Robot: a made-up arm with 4 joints. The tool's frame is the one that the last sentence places.
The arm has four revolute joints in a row. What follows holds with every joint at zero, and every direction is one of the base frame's. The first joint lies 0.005 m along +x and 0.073 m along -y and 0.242 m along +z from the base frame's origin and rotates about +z. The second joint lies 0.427 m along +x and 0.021 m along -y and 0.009 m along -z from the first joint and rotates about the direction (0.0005, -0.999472, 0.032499). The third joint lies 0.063 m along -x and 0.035 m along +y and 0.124 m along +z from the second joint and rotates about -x. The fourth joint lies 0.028 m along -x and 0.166 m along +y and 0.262 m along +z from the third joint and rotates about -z. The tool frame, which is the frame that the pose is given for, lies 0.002 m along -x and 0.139 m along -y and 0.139 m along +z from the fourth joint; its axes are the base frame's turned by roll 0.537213, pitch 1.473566 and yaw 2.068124 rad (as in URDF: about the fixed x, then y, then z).
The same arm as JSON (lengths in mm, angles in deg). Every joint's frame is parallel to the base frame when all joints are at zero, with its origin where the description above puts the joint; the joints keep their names.
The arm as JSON. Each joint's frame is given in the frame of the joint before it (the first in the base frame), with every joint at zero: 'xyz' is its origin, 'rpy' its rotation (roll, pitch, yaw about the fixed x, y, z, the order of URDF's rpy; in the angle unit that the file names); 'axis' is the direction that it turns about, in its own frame. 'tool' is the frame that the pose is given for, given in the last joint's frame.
{"units": {"length": "mm", "angle": "deg"}, "joints": [
  {"name": "joint 1", "type": "revolute", "origin": {"xyz": [5.0, -73.0, 242.0], "rpy": [0.0, 0.0, 0.0]}, "axis": "+z"},
  {"name": "joint 2", "type": "revolute", "origin": {"xyz": [427.0, -21.0, -9.0], "rpy": [0.0, 0.0, 0.0]}, "axis": [0.0005, -0.999472, 0.032499]},
  {"name": "joint 3", "type": "revolute", "origin": {"xyz": [-63.0, 35.0, 124.0], "rpy": [0.0, 0.0, 0.0]}, "axis": "-x"},
  {"name": "joint 4", "type": "revolute", "origin": {"xyz": [-28.0, 166.0, 262.0], "rpy": [0.0, 0.0, 0.0]}, "axis": "-z"}
], "tool": {"origin": {"xyz": [-2.0, -139.0, 139.0], "rpy": [30.78, 84.43, 118.49]}}}

